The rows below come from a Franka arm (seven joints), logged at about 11 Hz.
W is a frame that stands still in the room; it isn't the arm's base.
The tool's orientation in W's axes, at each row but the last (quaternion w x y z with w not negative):
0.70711 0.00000 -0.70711 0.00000
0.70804 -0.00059 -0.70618 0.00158
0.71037 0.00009 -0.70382 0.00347
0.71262 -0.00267 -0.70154 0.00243
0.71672 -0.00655 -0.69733 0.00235
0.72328 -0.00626 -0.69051 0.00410
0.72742 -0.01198 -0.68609 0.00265
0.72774 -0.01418 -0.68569 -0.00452
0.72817 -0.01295 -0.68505 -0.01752
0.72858 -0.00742 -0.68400 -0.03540
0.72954 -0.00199 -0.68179 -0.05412
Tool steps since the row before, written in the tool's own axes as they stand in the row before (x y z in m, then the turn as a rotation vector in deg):
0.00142 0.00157 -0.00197 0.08 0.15 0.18
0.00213 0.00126 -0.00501 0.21 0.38 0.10
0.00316 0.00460 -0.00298 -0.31 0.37 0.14
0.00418 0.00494 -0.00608 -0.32 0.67 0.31
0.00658 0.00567 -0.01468 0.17 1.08 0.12
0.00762 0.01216 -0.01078 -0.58 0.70 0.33
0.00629 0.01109 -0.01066 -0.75 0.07 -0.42
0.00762 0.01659 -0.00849 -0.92 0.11 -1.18
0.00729 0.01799 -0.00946 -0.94 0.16 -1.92
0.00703 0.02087 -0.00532 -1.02 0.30 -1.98
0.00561 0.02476 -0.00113 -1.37 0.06 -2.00
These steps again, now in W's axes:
0.00197 0.00157 0.00142 -0.18 0.15 0.08
0.00501 0.00127 0.00211 -0.10 0.38 0.21
0.00299 0.00463 0.00311 -0.14 0.37 -0.31
0.00615 0.00497 0.00405 -0.31 0.67 -0.32
0.01489 0.00566 0.00610 -0.11 1.08 0.16
0.01115 0.01223 0.00693 -0.35 0.69 -0.57
0.01115 0.01107 0.00542 0.38 0.05 -0.77
0.00936 0.01645 0.00686 1.13 0.07 -0.99
0.01066 0.01751 0.00679 1.86 0.08 -1.05
0.00702 0.02021 0.00745 1.93 0.22 -1.13
0.00351 0.02410 0.00726 1.91 0.01 -1.50

